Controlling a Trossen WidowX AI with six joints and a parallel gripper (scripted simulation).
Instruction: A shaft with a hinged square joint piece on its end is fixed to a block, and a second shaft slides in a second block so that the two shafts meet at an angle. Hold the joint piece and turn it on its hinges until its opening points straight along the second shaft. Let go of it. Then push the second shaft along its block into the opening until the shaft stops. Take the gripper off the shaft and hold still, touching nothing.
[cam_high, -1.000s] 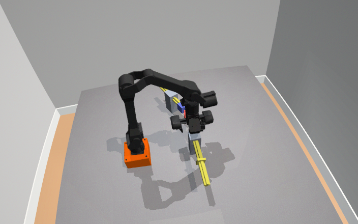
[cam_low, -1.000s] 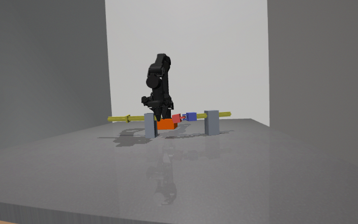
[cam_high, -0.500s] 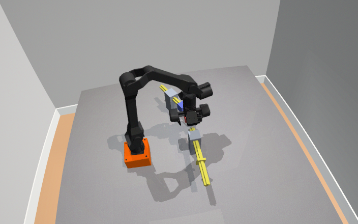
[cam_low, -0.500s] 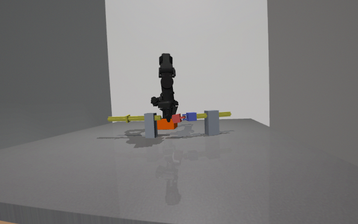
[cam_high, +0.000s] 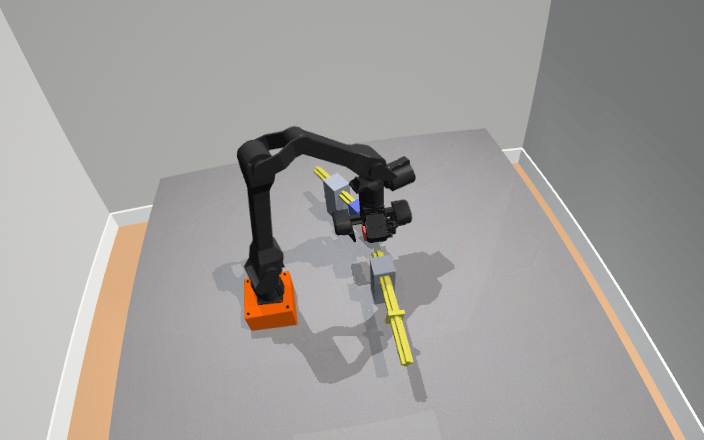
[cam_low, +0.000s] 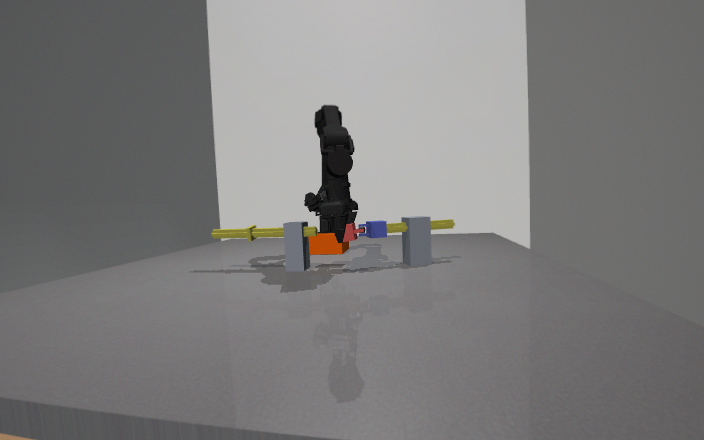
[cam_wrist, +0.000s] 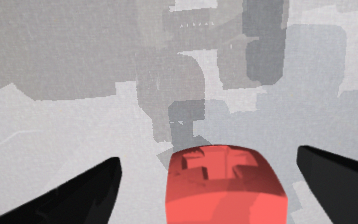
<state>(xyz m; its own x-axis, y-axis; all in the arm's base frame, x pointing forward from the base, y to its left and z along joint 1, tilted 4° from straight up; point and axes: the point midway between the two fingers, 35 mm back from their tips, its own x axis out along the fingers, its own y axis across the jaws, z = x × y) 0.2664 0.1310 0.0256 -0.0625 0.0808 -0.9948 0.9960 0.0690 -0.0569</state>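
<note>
The red square joint piece lies 10 mm to the left of my gripper tip and 20 mm above it.
</note>
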